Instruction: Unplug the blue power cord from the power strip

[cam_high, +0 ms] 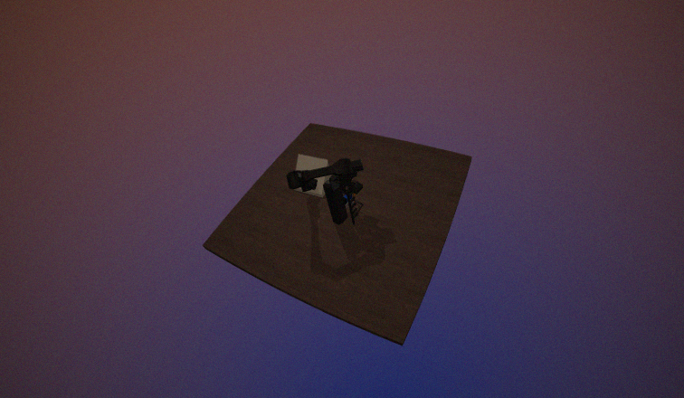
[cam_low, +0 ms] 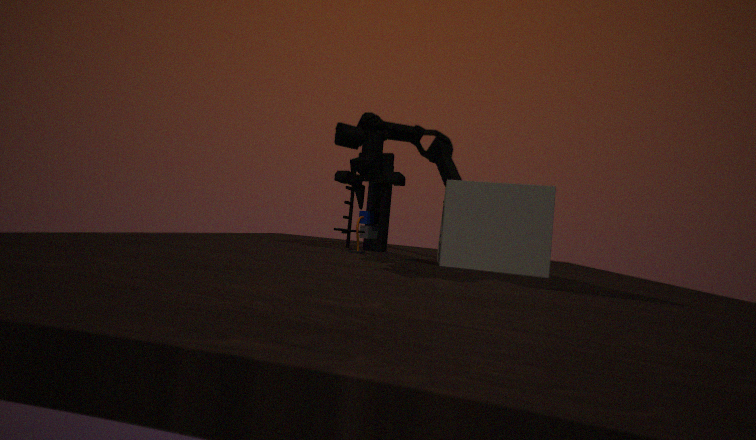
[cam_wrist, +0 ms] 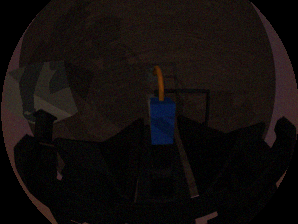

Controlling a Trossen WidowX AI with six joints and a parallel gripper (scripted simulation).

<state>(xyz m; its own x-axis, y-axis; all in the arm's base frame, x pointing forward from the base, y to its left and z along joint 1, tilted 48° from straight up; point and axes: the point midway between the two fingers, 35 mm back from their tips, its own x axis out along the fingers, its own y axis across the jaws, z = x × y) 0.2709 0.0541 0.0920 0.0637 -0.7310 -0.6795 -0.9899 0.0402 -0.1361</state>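
Now: the blue plug 3 cm to the right of my gripper tip and 1 cm below it. The rest, counted from my gripper tip: black power strip: 1 cm behind, 10 cm to the right, 2 cm above.
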